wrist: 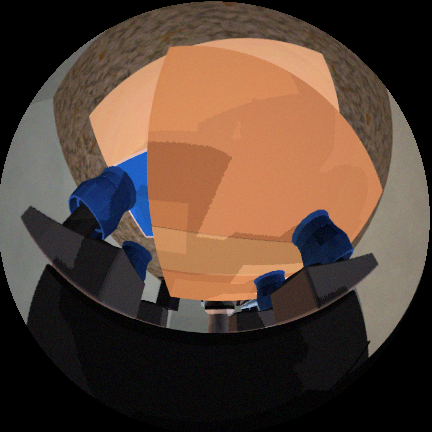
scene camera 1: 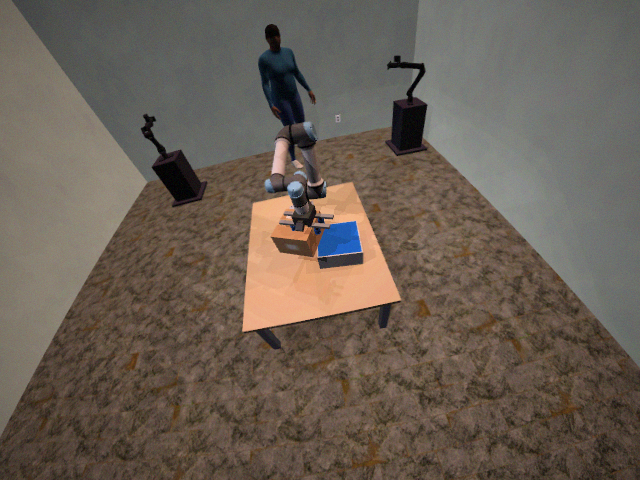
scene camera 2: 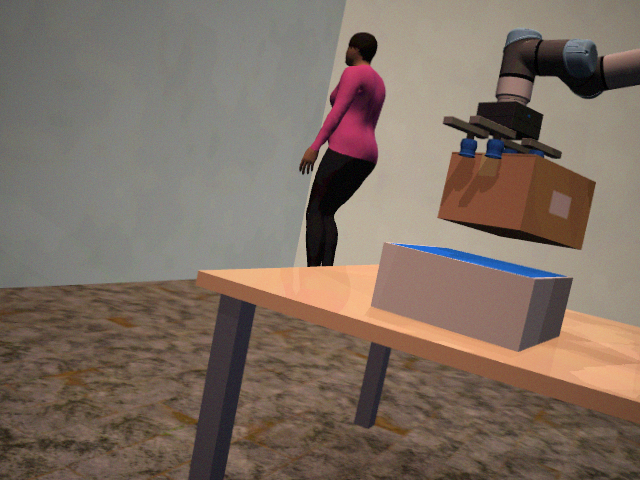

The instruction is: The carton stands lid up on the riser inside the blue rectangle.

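Note:
The brown carton [scene camera 1: 292, 247] [scene camera 2: 483, 193] [wrist: 250, 150] hangs lid up under my suction gripper [scene camera 1: 306, 226] [scene camera 2: 502, 150] [wrist: 210, 245], with a pale label on one side. In the wrist view the right pair of blue cups is at the lid, and the left pair stands out past the carton's edge. The grey-white riser [scene camera 1: 342, 259] [scene camera 2: 449, 294] stands on the table. Its top bears the blue rectangle [scene camera 1: 343, 237] [scene camera 2: 480, 259] [wrist: 137, 182] with a thin pale outline. The carton is in the air, to the left of the riser in scene camera 1, apart from it. The carton's underside is mostly hidden.
The wooden table [scene camera 1: 289, 304] [scene camera 2: 299, 289] [wrist: 120, 115] bears the riser and the arm's base. A person in teal [scene camera 1: 281, 72] stands behind the arm. A person in pink [scene camera 2: 356, 113] stands beyond the table. Two dark pedestals [scene camera 1: 178, 178] [scene camera 1: 408, 126] with small arms stand near the walls.

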